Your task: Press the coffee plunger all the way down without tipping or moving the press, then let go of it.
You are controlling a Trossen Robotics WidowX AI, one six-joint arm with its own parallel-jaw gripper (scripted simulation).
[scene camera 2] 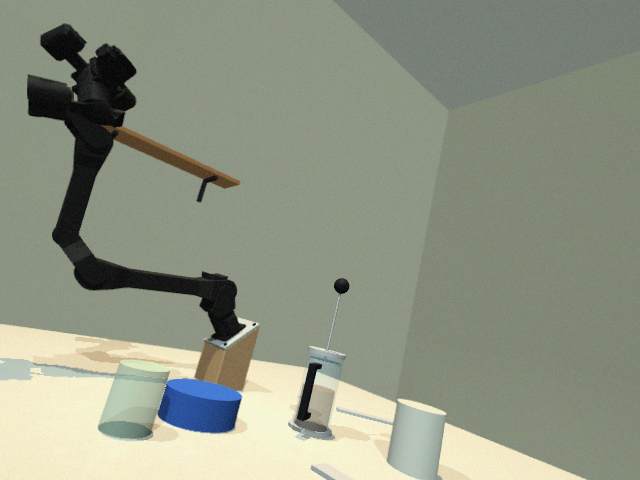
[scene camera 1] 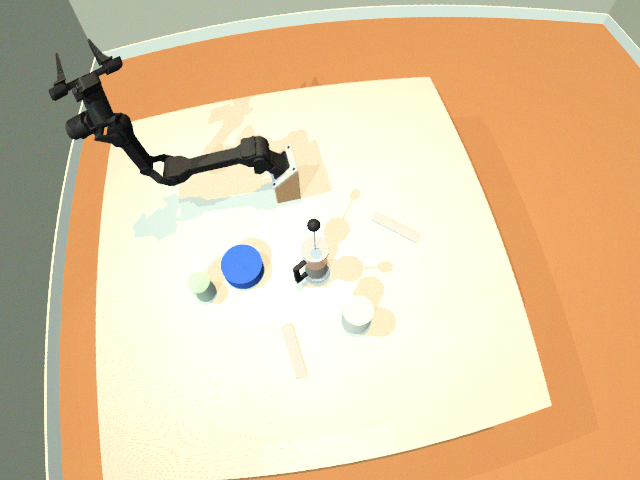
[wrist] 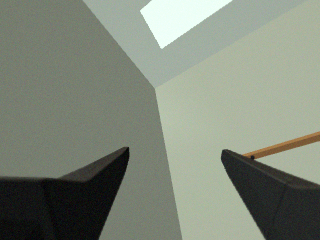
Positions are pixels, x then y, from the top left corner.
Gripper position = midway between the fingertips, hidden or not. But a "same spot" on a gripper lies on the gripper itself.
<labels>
My gripper shows in scene camera 2, in scene camera 1 and in the wrist view (175, 152). A coffee press shows in scene camera 2 and in scene camera 1; in the wrist view it is out of frame. One and the same spot on my gripper: (scene camera 1: 102, 59) is (scene camera 2: 122, 84). The same spot on the coffee press: (scene camera 1: 315, 267) is (scene camera 2: 332, 377).
</labels>
